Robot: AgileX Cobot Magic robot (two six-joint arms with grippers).
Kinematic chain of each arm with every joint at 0, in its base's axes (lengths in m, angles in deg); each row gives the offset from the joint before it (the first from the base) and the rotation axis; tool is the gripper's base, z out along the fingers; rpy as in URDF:
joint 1: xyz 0 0 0.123 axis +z
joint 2: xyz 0 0 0 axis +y
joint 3: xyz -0.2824 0 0.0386 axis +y
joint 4: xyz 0.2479 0 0.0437 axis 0.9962 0 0.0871
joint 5: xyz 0 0 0 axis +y
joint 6: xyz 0.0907 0 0.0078 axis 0.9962 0 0.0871
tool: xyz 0 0 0 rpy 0 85 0
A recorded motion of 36 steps. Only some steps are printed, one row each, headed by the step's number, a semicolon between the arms.
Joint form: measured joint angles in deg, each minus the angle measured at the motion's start. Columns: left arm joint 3, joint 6, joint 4, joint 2, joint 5, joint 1; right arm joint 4, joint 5, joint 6, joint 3, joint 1, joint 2.
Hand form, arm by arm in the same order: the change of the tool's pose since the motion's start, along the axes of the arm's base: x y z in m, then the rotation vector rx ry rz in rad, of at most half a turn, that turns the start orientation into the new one. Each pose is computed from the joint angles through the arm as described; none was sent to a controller.
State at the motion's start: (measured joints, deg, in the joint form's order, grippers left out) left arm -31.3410 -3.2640 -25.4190 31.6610 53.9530 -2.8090; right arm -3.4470 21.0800 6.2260 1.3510 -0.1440 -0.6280
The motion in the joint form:
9: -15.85 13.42 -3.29 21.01 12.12 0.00; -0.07 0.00 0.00 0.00 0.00 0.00
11: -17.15 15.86 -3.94 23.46 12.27 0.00; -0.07 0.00 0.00 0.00 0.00 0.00
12: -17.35 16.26 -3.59 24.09 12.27 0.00; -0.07 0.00 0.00 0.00 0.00 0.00
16: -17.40 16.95 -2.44 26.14 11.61 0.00; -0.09 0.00 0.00 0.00 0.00 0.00
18: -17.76 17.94 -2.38 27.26 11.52 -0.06; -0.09 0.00 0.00 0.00 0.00 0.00
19: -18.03 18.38 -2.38 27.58 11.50 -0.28; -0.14 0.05 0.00 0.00 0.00 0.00
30: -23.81 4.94 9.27 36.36 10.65 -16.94; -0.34 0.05 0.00 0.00 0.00 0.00
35: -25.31 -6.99 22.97 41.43 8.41 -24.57; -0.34 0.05 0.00 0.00 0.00 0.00
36: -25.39 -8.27 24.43 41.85 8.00 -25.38; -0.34 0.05 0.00 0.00 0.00 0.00
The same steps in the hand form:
9: 0.0593 -0.0113 0.0330 0.0794 0.1808 -0.2746; 0.0000 0.0000 0.0000 -0.0012 0.0000 -0.0001
11: 0.0687 -0.0126 0.0334 0.0876 0.1834 -0.3096; 0.0000 0.0000 0.0000 -0.0012 0.0000 -0.0001
12: 0.0710 -0.0123 0.0325 0.0963 0.1885 -0.3148; 0.0000 0.0000 0.0000 -0.0012 0.0000 -0.0001
16: 0.0789 -0.0110 0.0264 0.1194 0.2105 -0.3189; 0.0000 -0.0001 0.0000 -0.0016 0.0000 -0.0001
18: 0.0831 -0.0113 0.0249 0.1276 0.2150 -0.3331; 0.0000 -0.0001 0.0000 -0.0016 0.0000 -0.0001
19: 0.0844 -0.0120 0.0253 0.1317 0.2120 -0.3427; 0.0000 -0.0001 -0.0001 -0.0024 0.0009 -0.0002
30: 0.1041 -0.0564 0.0186 0.2720 0.3211 -0.4332; 0.0000 -0.0002 -0.0001 -0.0059 0.0009 -0.0005
35: 0.1177 -0.0731 0.0044 0.4483 0.3444 -0.3713; 0.0000 -0.0002 -0.0001 -0.0059 0.0009 -0.0005
36: 0.1189 -0.0751 0.0032 0.4654 0.3391 -0.3642; 0.0000 -0.0002 -0.0001 -0.0059 0.0009 -0.0005

